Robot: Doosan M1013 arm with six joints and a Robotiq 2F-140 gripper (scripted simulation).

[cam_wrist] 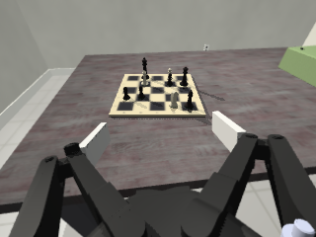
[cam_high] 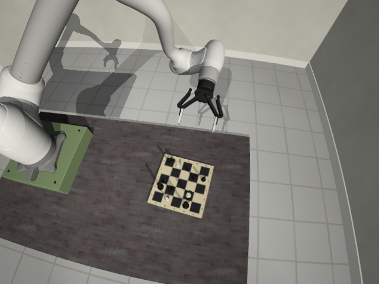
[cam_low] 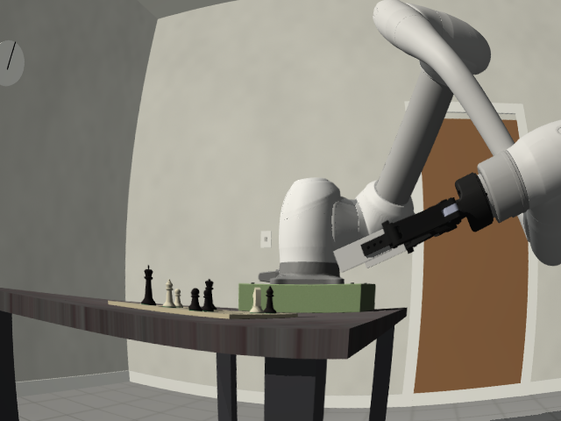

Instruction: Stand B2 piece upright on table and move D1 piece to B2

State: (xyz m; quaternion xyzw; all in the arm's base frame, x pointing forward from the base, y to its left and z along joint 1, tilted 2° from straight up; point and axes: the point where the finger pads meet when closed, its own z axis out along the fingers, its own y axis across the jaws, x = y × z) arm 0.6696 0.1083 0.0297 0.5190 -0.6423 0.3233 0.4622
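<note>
My gripper is now 230 mm to the left of the chessboard, 80 mm above it and 70 mm past it. Also, from my hand: white pawn 290 mm to the right, 120 mm behind, 60 mm below.
</note>
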